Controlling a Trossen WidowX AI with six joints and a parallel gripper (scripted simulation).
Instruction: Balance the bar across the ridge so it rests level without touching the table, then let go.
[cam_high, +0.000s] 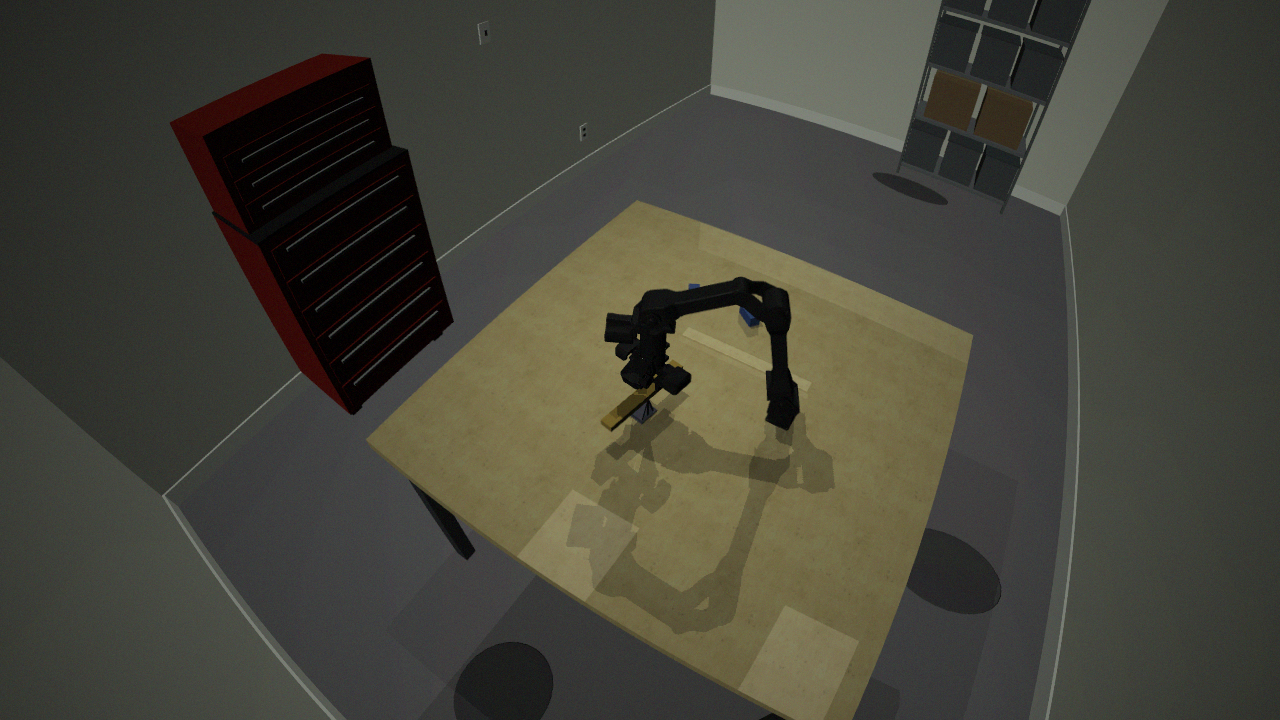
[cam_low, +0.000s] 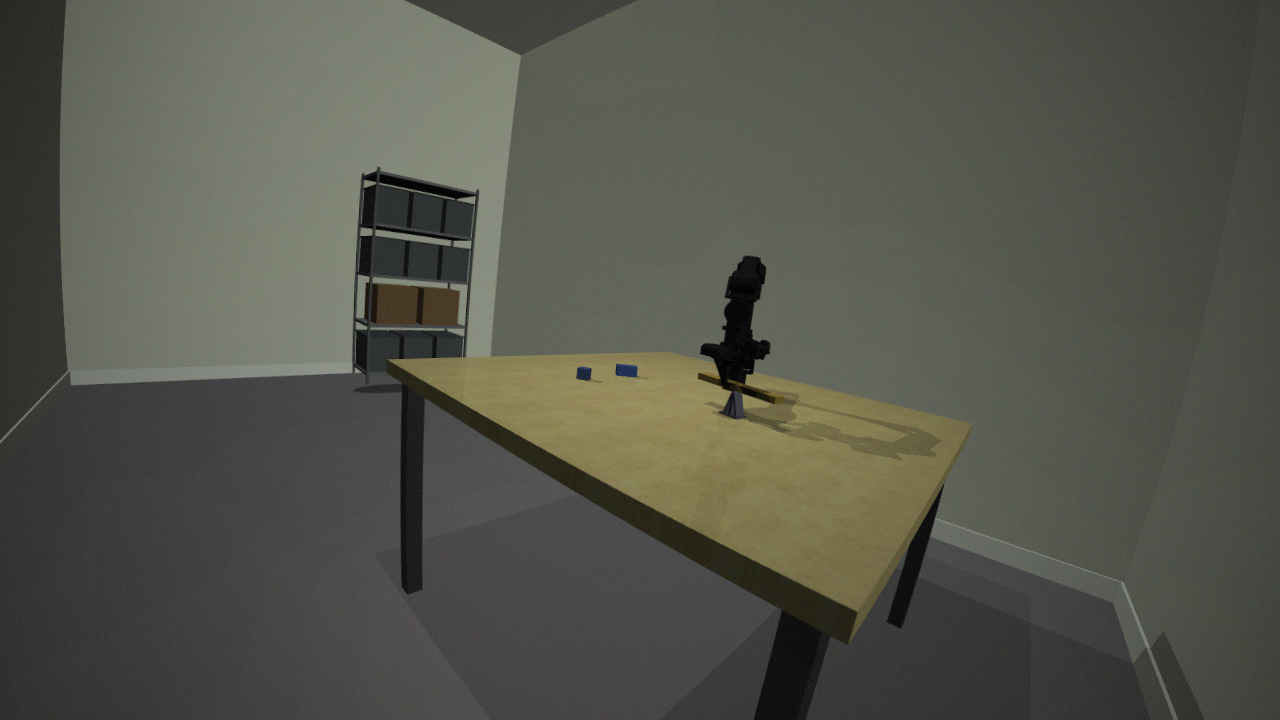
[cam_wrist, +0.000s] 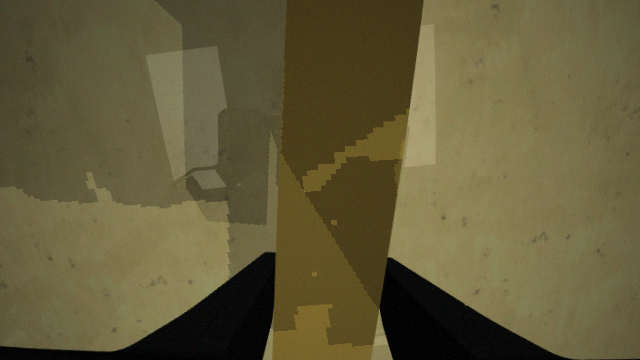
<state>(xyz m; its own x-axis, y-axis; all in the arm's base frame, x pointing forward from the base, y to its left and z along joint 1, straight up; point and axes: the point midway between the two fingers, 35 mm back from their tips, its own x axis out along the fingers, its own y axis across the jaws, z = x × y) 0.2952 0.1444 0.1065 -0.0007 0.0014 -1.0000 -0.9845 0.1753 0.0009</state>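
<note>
Right now the long wooden bar is 10 mm ahead of my gripper tip and 30 mm to the left of it.
</note>
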